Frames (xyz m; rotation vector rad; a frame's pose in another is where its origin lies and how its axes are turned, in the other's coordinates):
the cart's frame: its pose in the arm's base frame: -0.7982 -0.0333 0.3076 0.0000 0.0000 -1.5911
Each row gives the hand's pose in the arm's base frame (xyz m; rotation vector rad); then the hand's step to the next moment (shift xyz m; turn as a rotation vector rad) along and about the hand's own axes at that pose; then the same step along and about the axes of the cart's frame.
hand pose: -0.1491 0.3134 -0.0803 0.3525 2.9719 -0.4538
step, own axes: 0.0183 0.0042 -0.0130 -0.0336 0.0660 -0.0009
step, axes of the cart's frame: -0.0114 -0.0179 0.0085 -0.0554 0.0475 -0.0127
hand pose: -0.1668 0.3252 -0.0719 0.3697 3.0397 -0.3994
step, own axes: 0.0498 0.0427 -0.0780 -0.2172 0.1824 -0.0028
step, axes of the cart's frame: -0.0710 -0.0411 0.0605 -0.1273 0.2523 -0.0244
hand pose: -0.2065 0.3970 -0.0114 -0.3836 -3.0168 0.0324
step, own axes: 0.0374 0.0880 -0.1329 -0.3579 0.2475 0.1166
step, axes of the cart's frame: -0.0957 -0.0025 0.1329 -0.1569 0.3913 -0.1589
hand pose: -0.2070 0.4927 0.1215 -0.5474 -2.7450 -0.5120
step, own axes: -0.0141 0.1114 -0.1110 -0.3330 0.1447 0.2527
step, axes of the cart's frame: -0.0496 0.0815 0.1258 -0.1277 0.2980 -0.3010
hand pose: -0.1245 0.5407 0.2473 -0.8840 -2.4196 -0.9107
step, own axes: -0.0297 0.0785 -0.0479 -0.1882 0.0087 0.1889
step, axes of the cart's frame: -0.0020 0.0818 0.0515 -0.0602 0.1121 -0.2345
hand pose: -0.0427 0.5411 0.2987 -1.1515 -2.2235 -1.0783
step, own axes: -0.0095 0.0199 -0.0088 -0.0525 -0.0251 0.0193
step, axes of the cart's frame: 0.0041 0.0219 0.0082 0.0199 0.0098 -0.0572
